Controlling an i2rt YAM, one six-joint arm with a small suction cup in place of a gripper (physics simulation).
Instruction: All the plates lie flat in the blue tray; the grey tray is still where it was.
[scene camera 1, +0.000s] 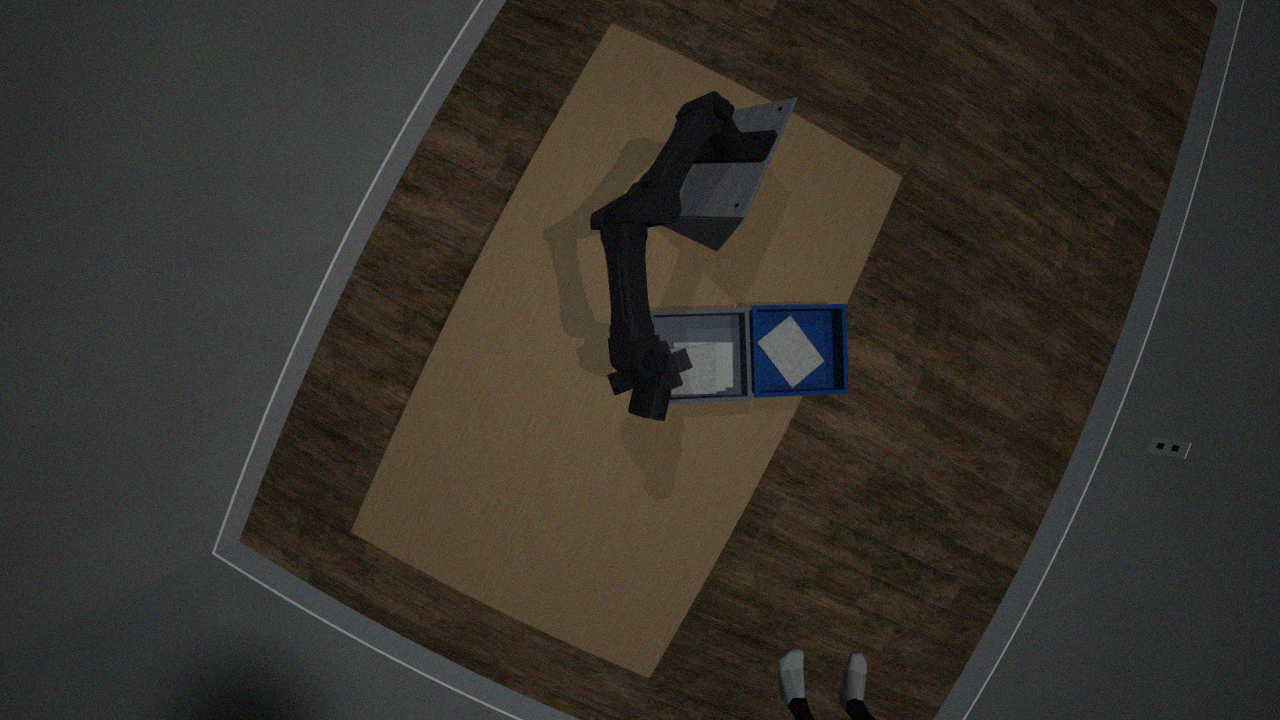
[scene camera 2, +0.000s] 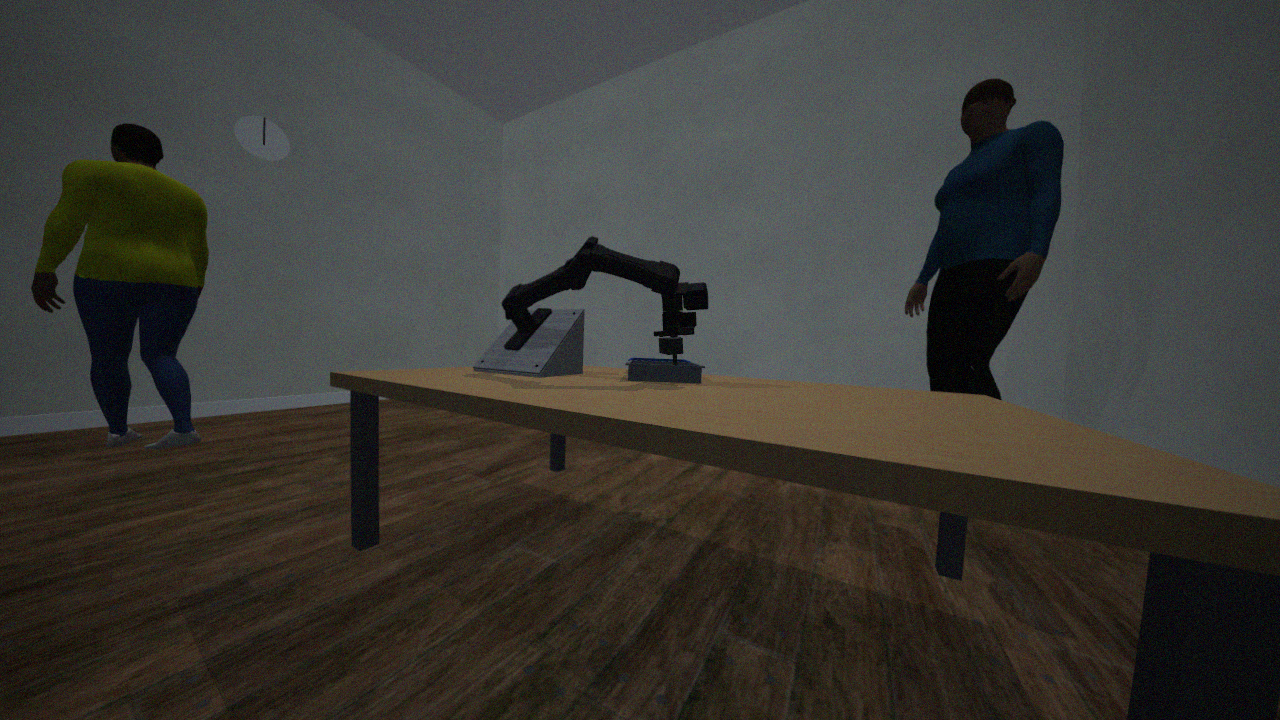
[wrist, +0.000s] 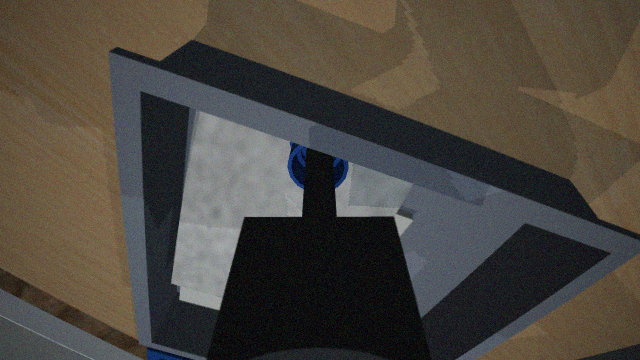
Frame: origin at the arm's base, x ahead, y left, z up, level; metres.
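Seen in the pictures: hand at its tool point: (scene camera 2: 675, 380) (wrist: 319, 129); arm's base at its link origin: (scene camera 1: 732, 149) (scene camera 2: 529, 329).
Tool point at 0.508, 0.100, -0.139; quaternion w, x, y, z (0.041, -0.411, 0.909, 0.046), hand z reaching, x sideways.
Offsets run from my tool point to a thing's middle, as dx, dy, dz. Level surfaces: height alone.
A grey tray {-0.077, +0.065, +0.020} (scene camera 1: 702, 312) (wrist: 235, 104) sits mid-table and holds a stack of white plates {-0.027, +0.052, +0.016} (scene camera 1: 712, 366) (wrist: 235, 174). Right next to it is the blue tray {-0.208, +0.282, +0.020} (scene camera 1: 837, 349) (wrist: 157, 353), with one white plate {-0.202, +0.278, +0.001} (scene camera 1: 790, 350) lying flat and turned at an angle. My suction cup (wrist: 317, 166) (scene camera 2: 670, 352) is down inside the grey tray and presses on the top plate of the stack, near the tray's wall. In the overhead view the arm's wrist hides the cup.
The arm's grey wedge base (scene camera 1: 726, 189) (scene camera 2: 547, 349) stands at the back of the tan table {dz -0.005} (scene camera 1: 509, 465) (scene camera 2: 857, 433). A person in blue (scene camera 2: 989, 232) stands close by the table's right side, with feet (scene camera 1: 792, 670) showing from above. Another person in yellow (scene camera 2: 179, 232) is at the far left.
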